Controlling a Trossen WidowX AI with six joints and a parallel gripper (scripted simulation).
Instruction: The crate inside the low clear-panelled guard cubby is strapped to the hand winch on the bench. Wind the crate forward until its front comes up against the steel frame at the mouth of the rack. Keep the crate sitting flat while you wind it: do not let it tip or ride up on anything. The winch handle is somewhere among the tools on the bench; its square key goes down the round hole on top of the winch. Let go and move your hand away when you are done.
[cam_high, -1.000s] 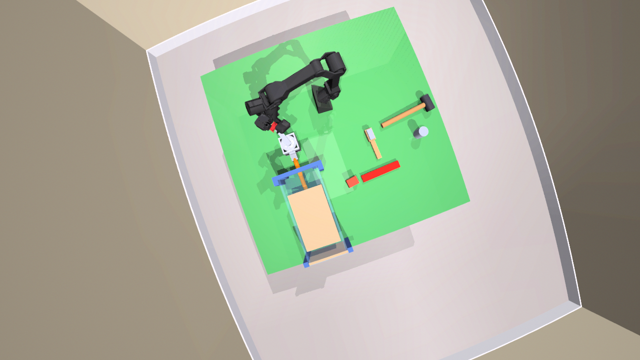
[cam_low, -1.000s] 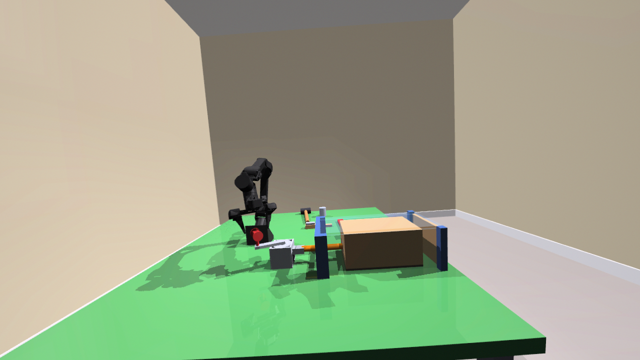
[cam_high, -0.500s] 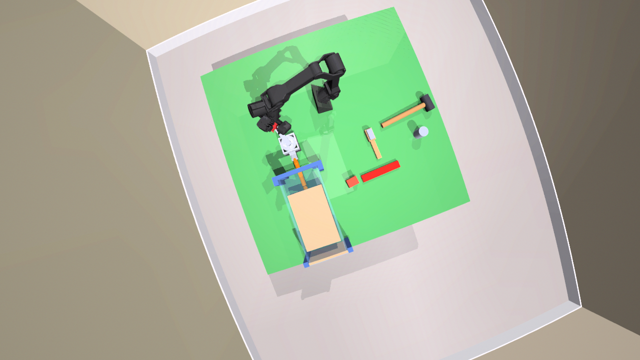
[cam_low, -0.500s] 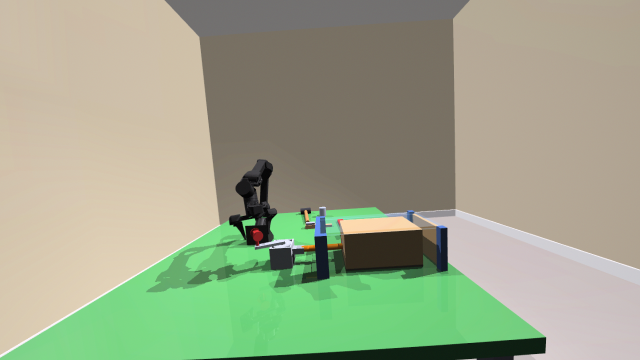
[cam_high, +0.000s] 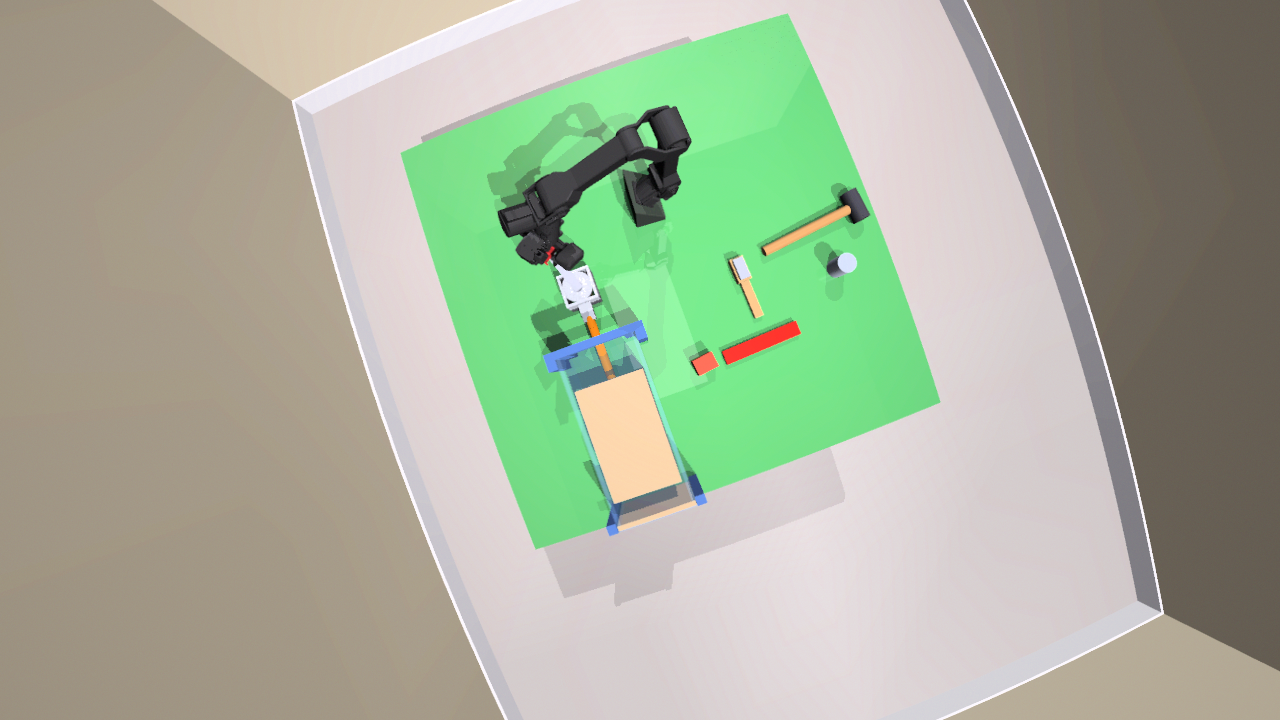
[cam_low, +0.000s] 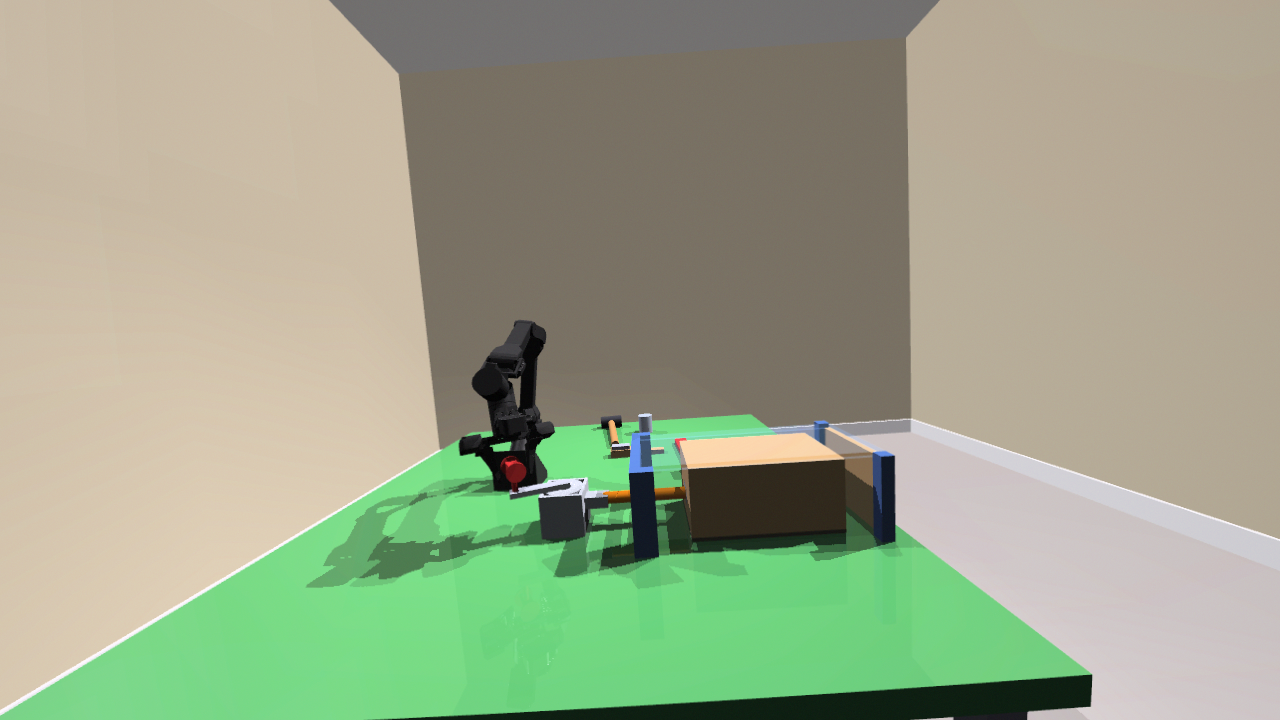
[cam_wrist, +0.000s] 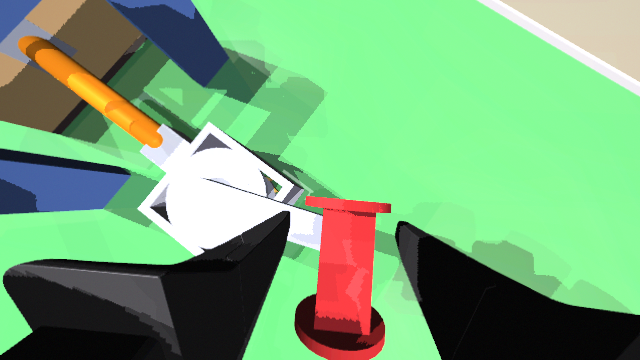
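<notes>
Right now the red knob is 1 cm to the left of my gripper tip and 1 cm behind it. The rest, counted from my gripper tip: blue steel frame 24 cm ahead, 8 cm to the left, 3 cm below; then winch 10 cm below, 7 cm ahead, 5 cm to the left; then winch handle 3 cm to the left, 3 cm below, 2 cm ahead.
</notes>
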